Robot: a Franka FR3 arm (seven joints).
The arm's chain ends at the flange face. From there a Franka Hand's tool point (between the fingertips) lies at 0.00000 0.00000 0.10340 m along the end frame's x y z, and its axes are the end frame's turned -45 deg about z.
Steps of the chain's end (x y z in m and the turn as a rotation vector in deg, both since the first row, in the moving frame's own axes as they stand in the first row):
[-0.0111, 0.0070, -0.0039, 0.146, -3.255, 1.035]
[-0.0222, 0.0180, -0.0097, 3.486, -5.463, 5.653]
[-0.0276, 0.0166, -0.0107, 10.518, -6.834, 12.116]
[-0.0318, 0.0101, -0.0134, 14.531, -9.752, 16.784]
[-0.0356, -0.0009, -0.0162, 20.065, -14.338, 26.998]
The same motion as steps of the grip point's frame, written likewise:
[-0.0167, -0.0073, -0.0041, 2.405, -2.198, 1.035]
[-0.0304, -0.0145, -0.0104, 6.328, -1.398, 5.653]
[-0.0243, -0.0291, -0.0132, 12.270, 2.605, 12.116]
[-0.0192, -0.0445, -0.0182, 17.171, 3.379, 16.784]
[-0.0077, -0.0651, -0.0255, 24.327, 4.050, 26.998]

